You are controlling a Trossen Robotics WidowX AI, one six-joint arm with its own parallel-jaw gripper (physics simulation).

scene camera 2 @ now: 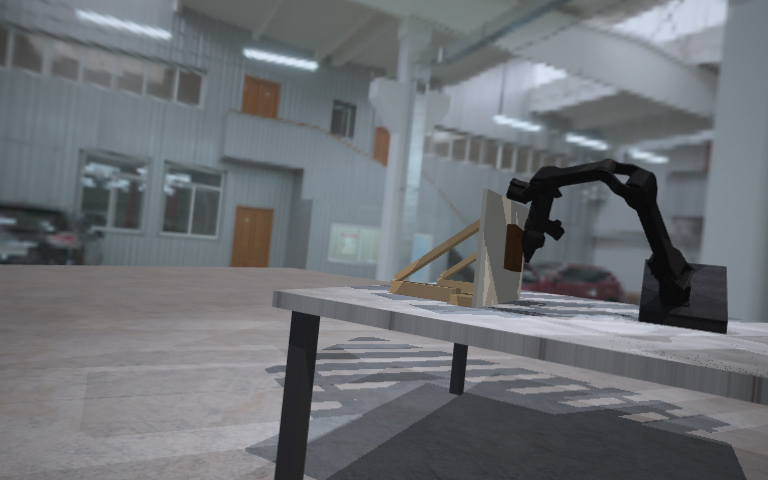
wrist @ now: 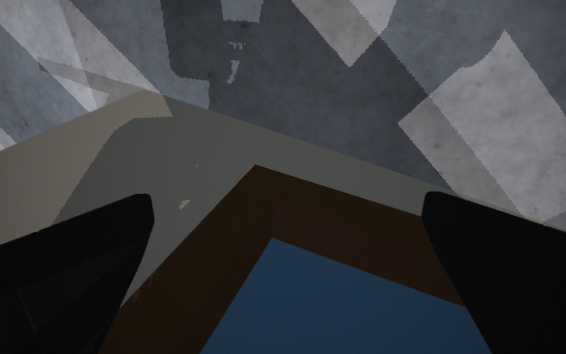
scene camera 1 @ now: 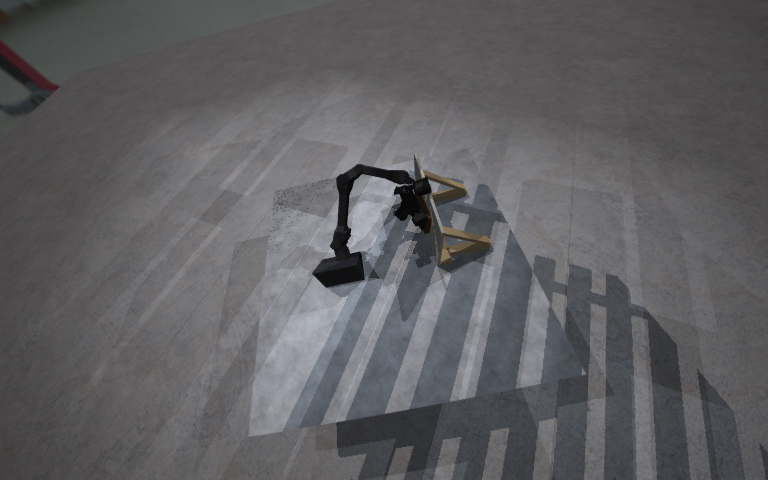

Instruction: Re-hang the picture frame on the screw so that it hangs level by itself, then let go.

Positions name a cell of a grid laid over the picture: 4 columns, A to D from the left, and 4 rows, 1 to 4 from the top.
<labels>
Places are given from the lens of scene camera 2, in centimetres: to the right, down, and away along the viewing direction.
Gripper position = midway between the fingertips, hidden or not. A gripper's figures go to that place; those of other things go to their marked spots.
my gripper (scene camera 2: C3): 43, 5, 150
brown picture frame (scene camera 2: C3): 36, 5, 138
wooden struts (scene camera 2: C2): 24, -3, 132
</labels>
